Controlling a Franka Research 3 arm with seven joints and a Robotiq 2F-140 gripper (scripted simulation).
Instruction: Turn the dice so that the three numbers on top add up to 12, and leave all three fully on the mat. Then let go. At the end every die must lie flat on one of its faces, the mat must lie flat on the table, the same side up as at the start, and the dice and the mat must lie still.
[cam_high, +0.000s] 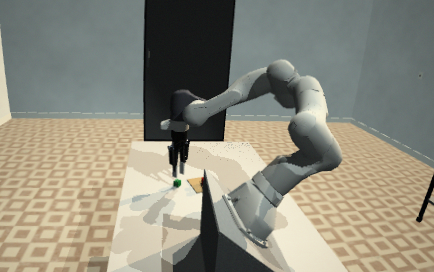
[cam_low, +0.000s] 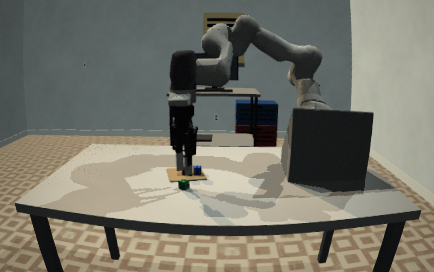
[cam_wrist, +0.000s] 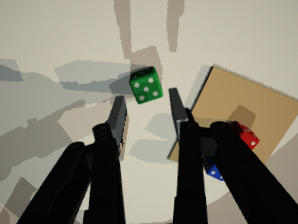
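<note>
The green die is 8 cm below my hand. From my hand the other things lie so: blue die 4 cm behind, 14 cm to the right, 7 cm below; red die 1 cm ahead, 14 cm to the right, 7 cm below; tan mat 1 cm ahead, 14 cm to the right, 9 cm below.
</note>
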